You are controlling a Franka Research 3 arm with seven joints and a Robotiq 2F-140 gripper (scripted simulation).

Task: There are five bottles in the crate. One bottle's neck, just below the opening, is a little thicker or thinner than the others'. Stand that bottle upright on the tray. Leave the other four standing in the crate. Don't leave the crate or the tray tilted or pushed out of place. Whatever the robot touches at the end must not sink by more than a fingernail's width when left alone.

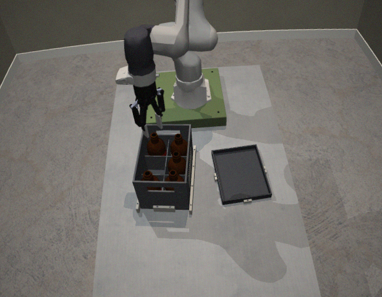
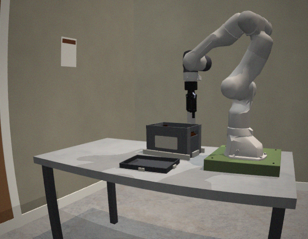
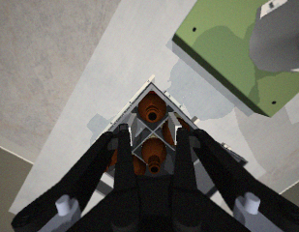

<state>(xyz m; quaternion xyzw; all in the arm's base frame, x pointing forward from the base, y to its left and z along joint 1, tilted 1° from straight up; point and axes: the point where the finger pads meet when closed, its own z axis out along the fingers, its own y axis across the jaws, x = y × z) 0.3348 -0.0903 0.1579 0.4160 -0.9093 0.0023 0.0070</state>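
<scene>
My gripper is now 130 mm above the brown bottle. From my hand the other things lie so: black tray 40 mm ahead, 340 mm to the left, 200 mm below; then dark grey crate 90 mm ahead, 50 mm to the left, 130 mm below; then glass bottle 180 mm ahead, 10 mm to the left, 130 mm below.
</scene>
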